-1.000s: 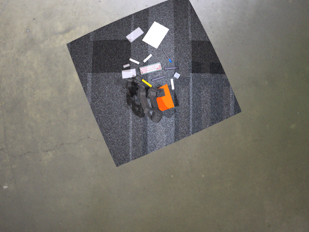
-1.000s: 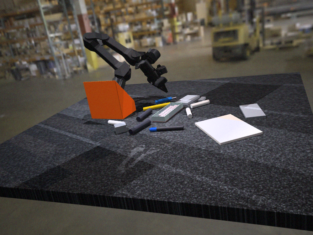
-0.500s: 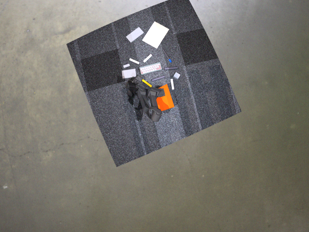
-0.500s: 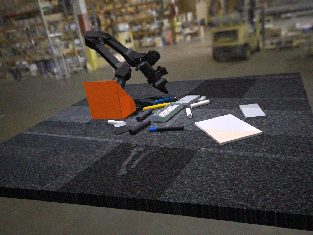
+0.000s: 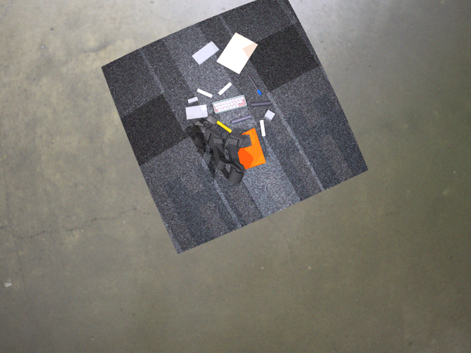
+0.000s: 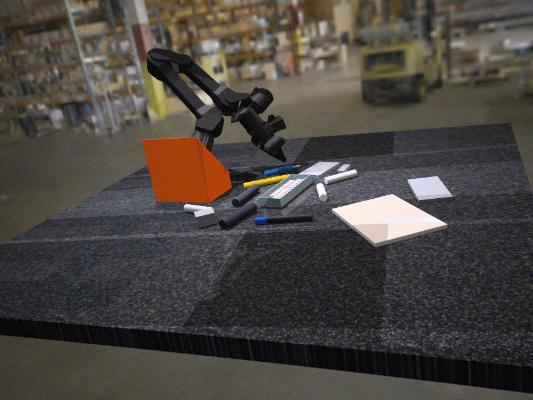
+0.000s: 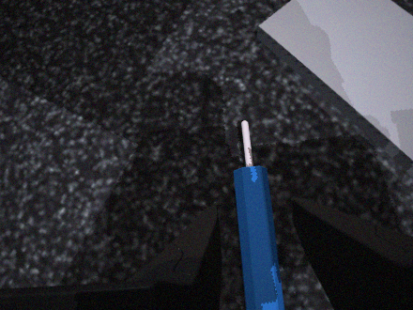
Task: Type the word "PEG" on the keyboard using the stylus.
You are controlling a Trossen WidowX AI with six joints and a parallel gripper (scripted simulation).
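Now: the stylus 3 cm below my gripper tip, 1 cm to the left of it and 1 cm ahead of it. Round my gripper tip: yellow cylinder 13 cm to the right, 3 cm below, 1 cm ahead; then grey pad 12 cm ahead, 3 cm below; then small grey block 42 cm to the right, 2 cm below, 1 cm behind.
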